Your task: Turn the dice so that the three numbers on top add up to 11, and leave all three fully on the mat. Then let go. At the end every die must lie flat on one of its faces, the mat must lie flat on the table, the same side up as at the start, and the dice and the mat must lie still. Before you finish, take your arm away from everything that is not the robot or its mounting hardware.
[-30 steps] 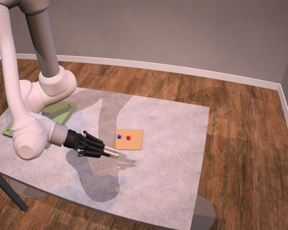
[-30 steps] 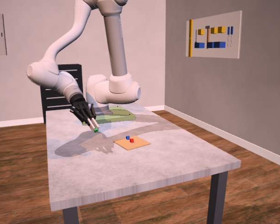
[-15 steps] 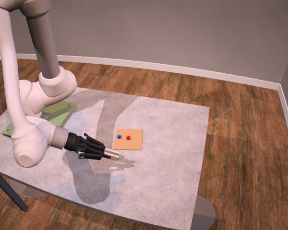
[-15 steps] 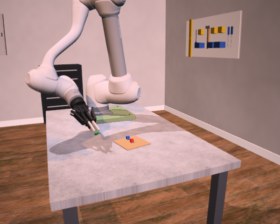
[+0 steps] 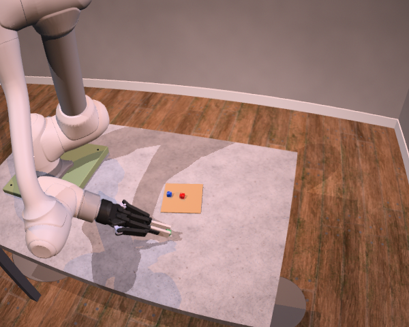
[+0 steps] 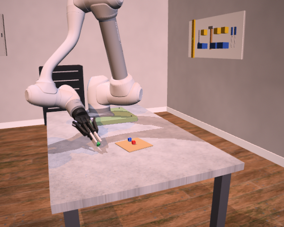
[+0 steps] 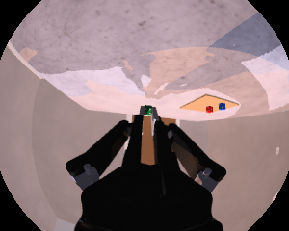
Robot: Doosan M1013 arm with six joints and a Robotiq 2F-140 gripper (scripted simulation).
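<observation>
My gripper is now 18 cm to the right of the blue die, 5 cm past it and 4 cm above it. The rest, counted from my hand: red die 19 cm to the left, 4 cm below, 1 cm behind; orange mat 19 cm to the left, 5 cm below, 1 cm behind; green die 2 cm below, 2 cm ahead, 1 cm to the left.
</observation>
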